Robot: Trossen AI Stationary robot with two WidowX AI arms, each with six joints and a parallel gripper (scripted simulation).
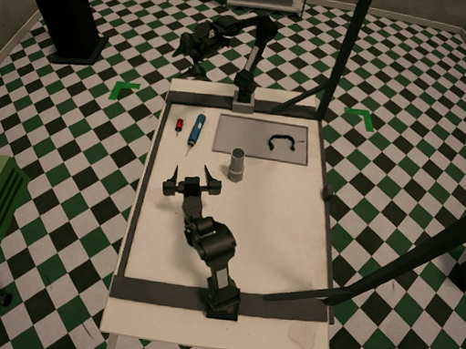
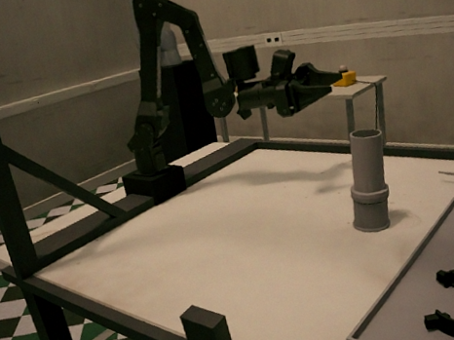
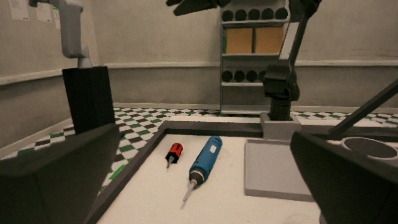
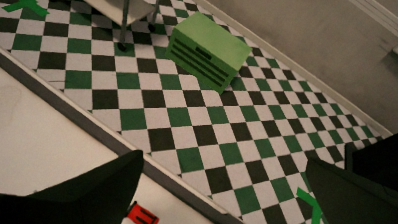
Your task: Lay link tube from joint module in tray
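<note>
Right now the grey link tube is 25 cm below my right hand, 25 cm behind it and 24 cm to the left of it. The rest, counted from my right hand: grey joint module 33 cm below, 24 cm to the left, 24 cm behind; then small red tool 34 cm below, 4 cm ahead, 2 cm to the left; then grey tray 35 cm below, 34 cm behind, 3 cm to the left.
</note>
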